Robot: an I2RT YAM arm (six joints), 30 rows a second.
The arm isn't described. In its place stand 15 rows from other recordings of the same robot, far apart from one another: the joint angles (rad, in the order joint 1, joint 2, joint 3, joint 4, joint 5, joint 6), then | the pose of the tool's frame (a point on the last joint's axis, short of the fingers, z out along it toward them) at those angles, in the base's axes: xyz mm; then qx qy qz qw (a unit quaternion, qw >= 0).
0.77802 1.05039 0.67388 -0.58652 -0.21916 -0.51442 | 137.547 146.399 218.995 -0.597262 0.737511 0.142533 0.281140
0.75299 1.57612 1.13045 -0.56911 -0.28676 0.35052 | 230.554 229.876 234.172 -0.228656 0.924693 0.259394 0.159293
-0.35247 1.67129 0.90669 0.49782 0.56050 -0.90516 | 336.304 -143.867 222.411 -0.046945 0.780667 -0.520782 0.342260
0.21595 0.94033 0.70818 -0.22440 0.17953 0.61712 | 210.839 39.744 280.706 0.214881 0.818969 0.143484 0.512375
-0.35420 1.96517 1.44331 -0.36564 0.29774 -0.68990 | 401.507 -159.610 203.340 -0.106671 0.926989 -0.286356 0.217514
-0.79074 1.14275 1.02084 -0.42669 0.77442 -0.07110 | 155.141 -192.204 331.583 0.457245 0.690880 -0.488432 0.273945
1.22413 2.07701 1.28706 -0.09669 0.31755 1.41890 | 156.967 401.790 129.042 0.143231 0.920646 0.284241 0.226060
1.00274 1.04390 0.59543 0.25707 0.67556 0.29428 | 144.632 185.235 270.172 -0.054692 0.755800 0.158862 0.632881
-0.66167 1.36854 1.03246 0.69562 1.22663 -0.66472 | 214.962 -209.885 378.227 0.472501 0.466246 -0.672106 0.328072
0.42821 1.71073 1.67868 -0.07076 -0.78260 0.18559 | 355.586 189.904 416.854 -0.336654 0.650423 0.457019 0.504725
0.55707 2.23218 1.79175 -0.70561 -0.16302 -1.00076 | 399.553 255.679 172.228 -0.696658 0.681320 0.031415 0.222449
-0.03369 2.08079 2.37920 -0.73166 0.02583 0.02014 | 464.576 -16.577 427.277 0.029626 0.842000 -0.014530 0.538468
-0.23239 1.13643 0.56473 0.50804 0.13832 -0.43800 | 248.417 -63.836 263.934 -0.027625 0.728520 -0.272137 0.628042
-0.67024 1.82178 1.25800 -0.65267 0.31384 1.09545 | 276.971 -233.564 187.861 0.768600 0.596058 -0.113634 0.202622
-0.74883 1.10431 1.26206 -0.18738 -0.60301 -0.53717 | 187.397 -146.606 443.976 -0.133317 0.703155 -0.228294 0.660062
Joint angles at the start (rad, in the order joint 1, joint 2, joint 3, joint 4, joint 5, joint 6):
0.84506 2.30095 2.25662 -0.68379 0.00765 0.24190
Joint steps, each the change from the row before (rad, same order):
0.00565 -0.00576 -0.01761 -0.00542 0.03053 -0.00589
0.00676 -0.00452 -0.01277 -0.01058 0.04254 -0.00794
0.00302 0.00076 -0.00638 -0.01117 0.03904 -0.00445
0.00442 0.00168 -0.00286 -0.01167 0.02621 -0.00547
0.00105 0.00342 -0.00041 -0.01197 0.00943 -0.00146
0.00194 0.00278 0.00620 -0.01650 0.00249 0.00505
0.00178 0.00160 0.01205 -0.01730 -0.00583 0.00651
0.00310 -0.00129 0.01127 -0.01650 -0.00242 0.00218
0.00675 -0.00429 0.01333 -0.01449 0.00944 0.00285
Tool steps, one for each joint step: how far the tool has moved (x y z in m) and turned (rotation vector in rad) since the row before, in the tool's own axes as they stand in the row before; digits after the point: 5 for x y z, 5 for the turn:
0.00405 0.00093 0.00080 0.02966 0.01046 -0.01008
0.00372 0.00119 0.00029 0.04087 0.00938 -0.01368
0.00304 -0.00039 0.00148 0.03997 0.00929 -0.00838
0.00267 0.00094 0.00108 0.02597 0.01021 -0.01073
0.00225 -0.00004 0.00158 0.01184 0.01326 -0.00458
0.00105 0.00070 -0.00014 0.00390 0.01214 0.00161
-0.00053 0.00098 -0.00191 -0.00539 0.00797 0.00415
-0.00091 0.00146 -0.00323 -0.00357 0.00448 -0.00069
-0.00190 0.00288 -0.00539 0.00390 -0.00489 -0.00162

